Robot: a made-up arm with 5 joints. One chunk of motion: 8 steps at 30 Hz.
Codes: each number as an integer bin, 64 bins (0 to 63) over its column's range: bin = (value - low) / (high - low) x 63, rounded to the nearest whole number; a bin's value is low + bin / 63 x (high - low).
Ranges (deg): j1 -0.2..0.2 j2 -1.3..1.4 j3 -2.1..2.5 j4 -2..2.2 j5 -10.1..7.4
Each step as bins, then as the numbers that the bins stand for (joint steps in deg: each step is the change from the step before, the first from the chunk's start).
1 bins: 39 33 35 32 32
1 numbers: 0.048 0.114 0.456 0.133 -1.211
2 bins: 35 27 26 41 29
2 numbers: 0.022 -0.143 -0.202 0.733 -2.044
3 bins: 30 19 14 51 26
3 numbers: -0.010 -0.486 -1.078 1.400 -2.878
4 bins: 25 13 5 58 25
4 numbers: -0.041 -0.743 -1.735 1.867 -3.156
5 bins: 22 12 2 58 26
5 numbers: -0.060 -0.786 -1.954 1.867 -2.878
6 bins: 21 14 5 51 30
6 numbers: -0.067 -0.700 -1.735 1.400 -1.767
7 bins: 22 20 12 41 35
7 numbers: -0.060 -0.443 -1.224 0.733 -0.378
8 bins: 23 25 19 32 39
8 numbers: -0.054 -0.229 -0.713 0.133 0.733
